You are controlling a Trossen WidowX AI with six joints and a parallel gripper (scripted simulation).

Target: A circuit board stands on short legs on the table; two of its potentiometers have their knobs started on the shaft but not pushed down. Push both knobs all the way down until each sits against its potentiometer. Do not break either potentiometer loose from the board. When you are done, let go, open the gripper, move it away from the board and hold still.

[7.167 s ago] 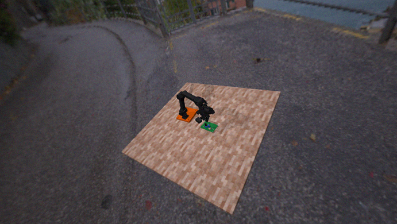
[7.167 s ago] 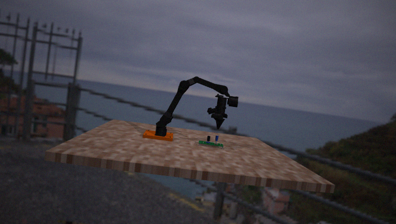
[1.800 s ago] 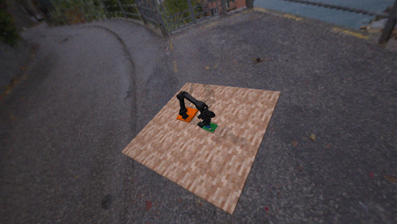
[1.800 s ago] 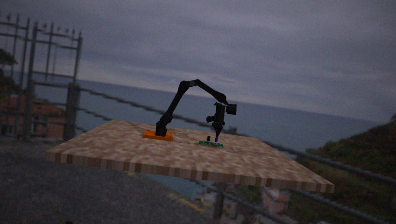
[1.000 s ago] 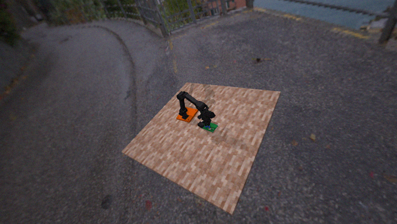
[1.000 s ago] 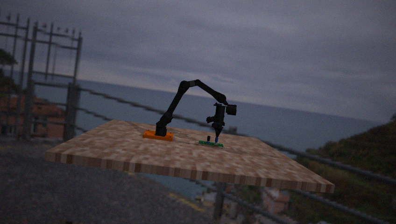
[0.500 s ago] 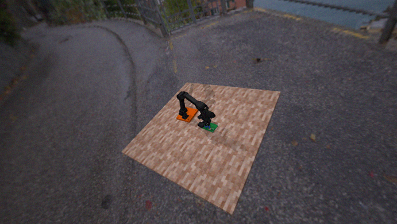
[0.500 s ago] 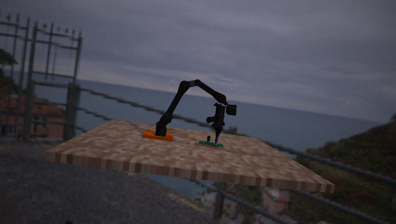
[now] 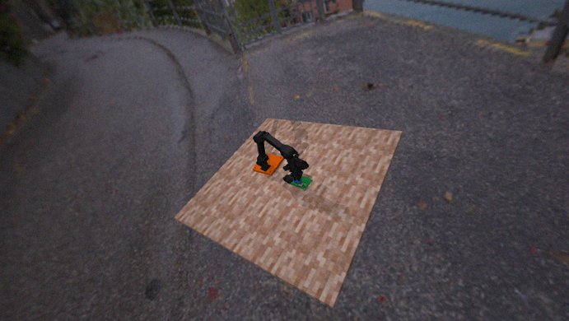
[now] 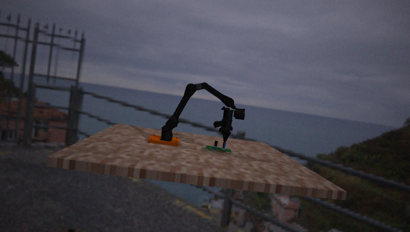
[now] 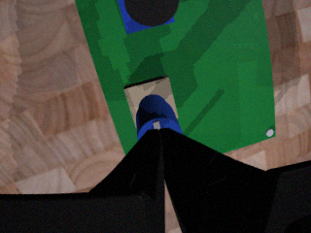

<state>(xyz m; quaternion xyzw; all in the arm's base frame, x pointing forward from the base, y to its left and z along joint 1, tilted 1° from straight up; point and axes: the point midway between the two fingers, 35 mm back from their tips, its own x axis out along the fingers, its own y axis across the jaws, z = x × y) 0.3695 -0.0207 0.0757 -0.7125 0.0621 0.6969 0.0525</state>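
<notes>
Right now the blue knob is 10 mm below my gripper tip. Also, from my gripper tip: black knob (50 mm behind, 10 mm to the left, 20 mm below).
</notes>
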